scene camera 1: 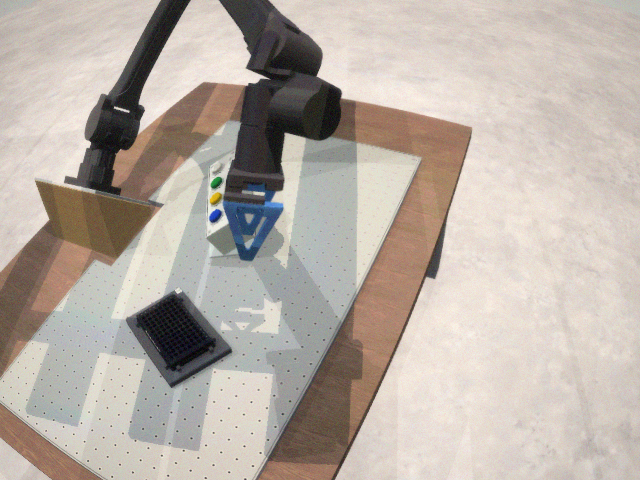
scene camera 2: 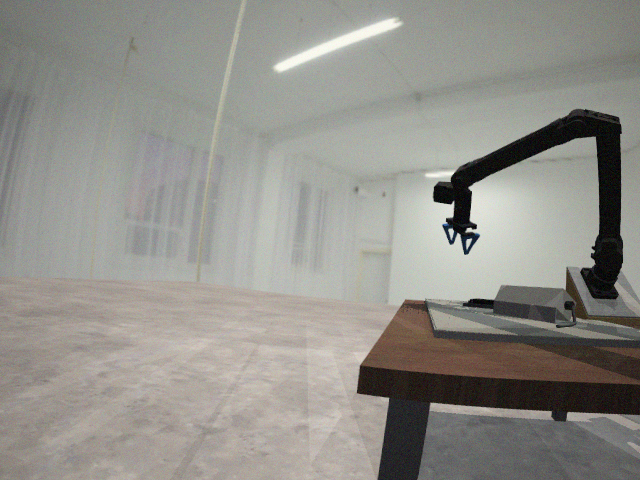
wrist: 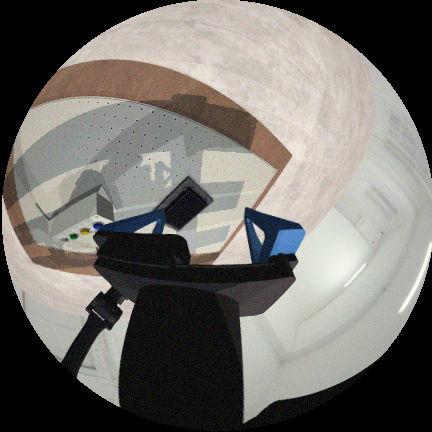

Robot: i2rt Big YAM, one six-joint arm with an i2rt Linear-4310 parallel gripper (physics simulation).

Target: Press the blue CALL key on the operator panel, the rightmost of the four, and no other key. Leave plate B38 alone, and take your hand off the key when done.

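The operator panel is a pale box with a sloped face. Its row holds a white key, a green key, a yellow key and, at the end, the blue CALL key. My gripper is open and empty, pointing down, high above the board and apart from the panel. In the wrist view a finger stands close beside the blue key in the picture. A dark gridded plate, apparently B38, lies apart from the panel; its label is unreadable.
The panel stands on a perforated board on the wooden table. The arm's base stands on an angled mount at the table's far side. A short cable leaves the panel's side.
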